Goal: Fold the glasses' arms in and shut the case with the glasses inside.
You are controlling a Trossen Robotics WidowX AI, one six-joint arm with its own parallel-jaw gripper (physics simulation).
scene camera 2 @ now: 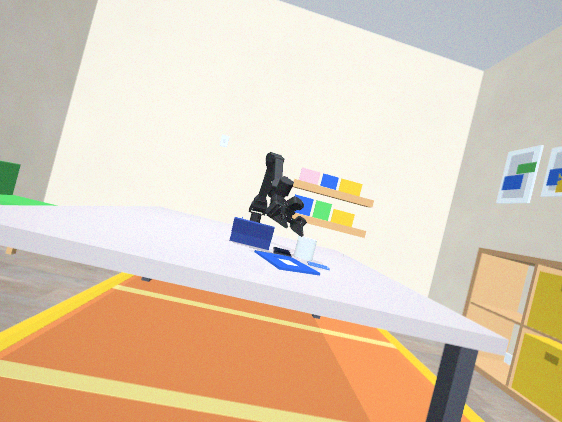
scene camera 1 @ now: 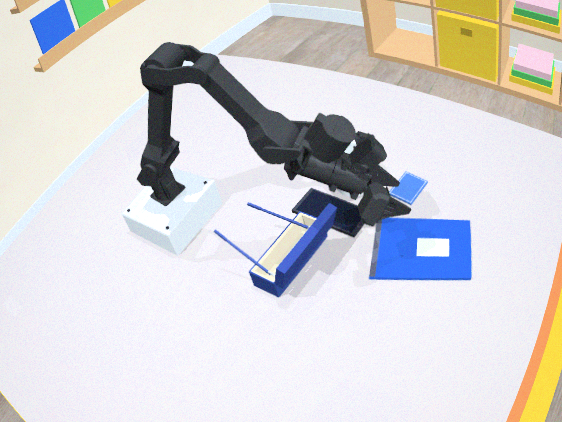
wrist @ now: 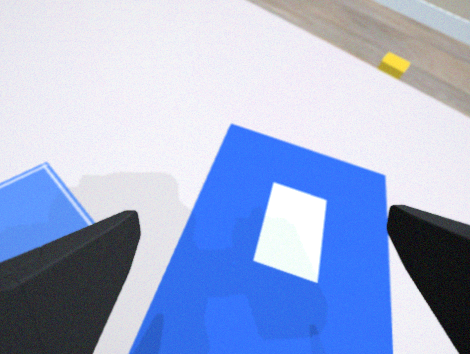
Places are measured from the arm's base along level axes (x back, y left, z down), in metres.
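Where they show: gripper, fingertip midpoint: (scene camera 2: pixel 295 232) (scene camera 1: pixel 404 197) (wrist: pixel 262 219); arm's base, origin of the base link: (scene camera 1: pixel 167 192).
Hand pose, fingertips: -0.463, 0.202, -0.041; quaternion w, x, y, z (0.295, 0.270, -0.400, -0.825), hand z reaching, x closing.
Each offset is from my fingertips to the top centre of the thing, as dx, dy, dz. "spot": to the spot under its first point.
The dark blue case @[spot: +0.145, -0.248, +0.079] (scene camera 1: pixel 265 284) stands open on the table, its cream lining showing. Its lid @[+0.111, -0.162, +0.006] (scene camera 1: pixel 306 243) (scene camera 2: pixel 252 233) is upright on the side away from the robot base. The glasses' two thin blue arms, one @[spot: +0.210, -0.131, +0.039] (scene camera 1: pixel 275 214) nearer the back and one @[spot: +0.202, -0.234, +0.039] (scene camera 1: pixel 242 252) nearer the front, stick out unfolded over the rim toward the base. The rest of the glasses is hard to make out inside the case. My gripper (scene camera 1: pixel 404 196) (scene camera 2: pixel 294 229) (wrist: pixel 262 219) is open and empty, above the table beyond the lid, well apart from the case.
A blue book @[-0.055, -0.011, +0.098] (scene camera 1: pixel 400 255) (scene camera 2: pixel 295 269) (wrist: pixel 350 200) with a white label lies near the gripper. A light blue pad @[+0.058, +0.119, +0.101] (scene camera 1: pixel 410 187) (scene camera 2: pixel 319 265) (wrist: pixel 35 215) lies beside it. A dark flat slab @[+0.163, -0.026, +0.098] (scene camera 1: pixel 345 215) lies behind the case. A white cup @[spot: +0.133, +0.064, +0.061] (scene camera 2: pixel 305 248) stands by the slab.
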